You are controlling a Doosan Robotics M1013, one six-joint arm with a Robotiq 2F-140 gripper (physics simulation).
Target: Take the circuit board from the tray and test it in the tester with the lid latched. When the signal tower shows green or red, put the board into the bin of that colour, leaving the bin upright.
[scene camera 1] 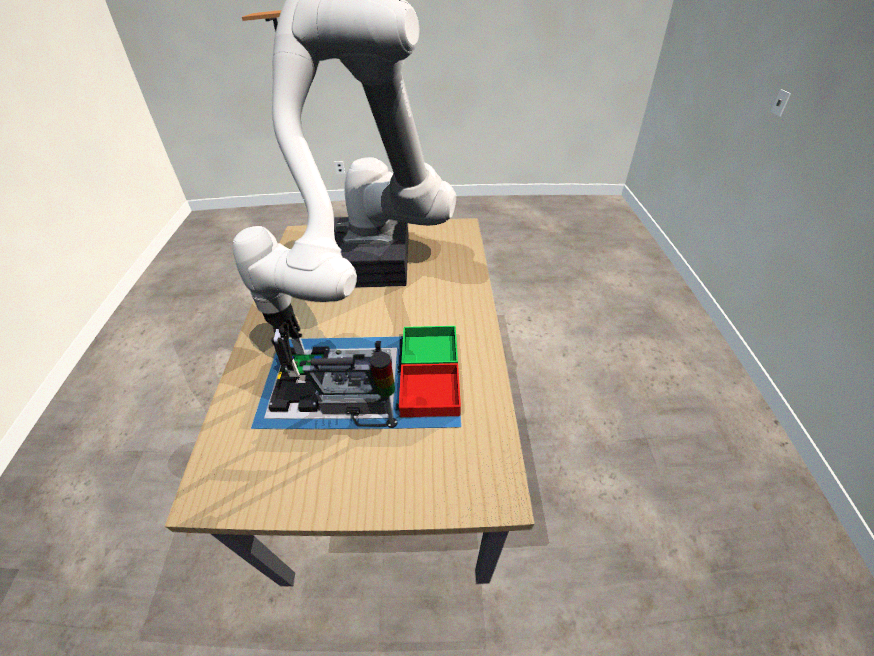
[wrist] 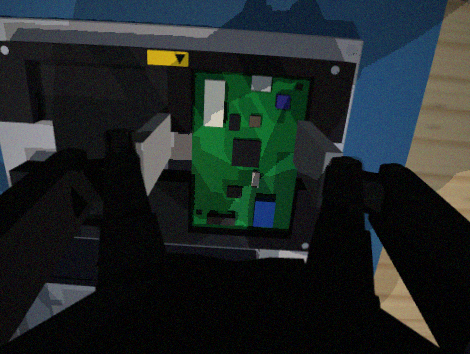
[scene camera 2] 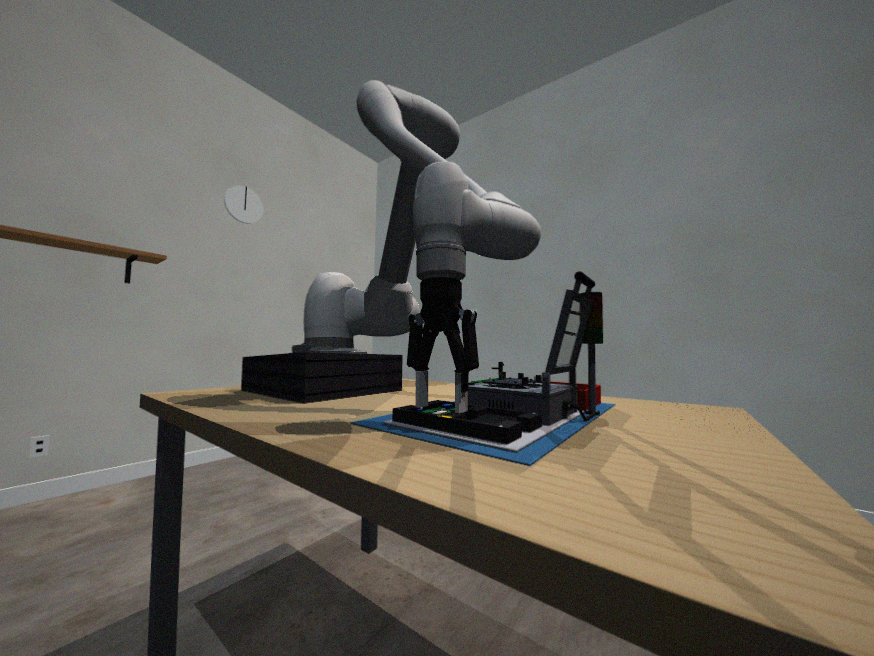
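Note:
The green circuit board lies flat in the right-hand pocket of the black tray. My gripper is open and points down over the board, one pale fingertip beside each long edge. In the wrist view a dark gap shows between the left fingertip and the board; contact on the right cannot be told. The tester has its lid raised and tilted steeply. The signal tower shows dull red and green segments, none clearly lit.
The green bin and the red bin stand upright, side by side, right of the tester in scene camera 1. A blue mat lies under the equipment on the wooden table. A yellow label marks the tray.

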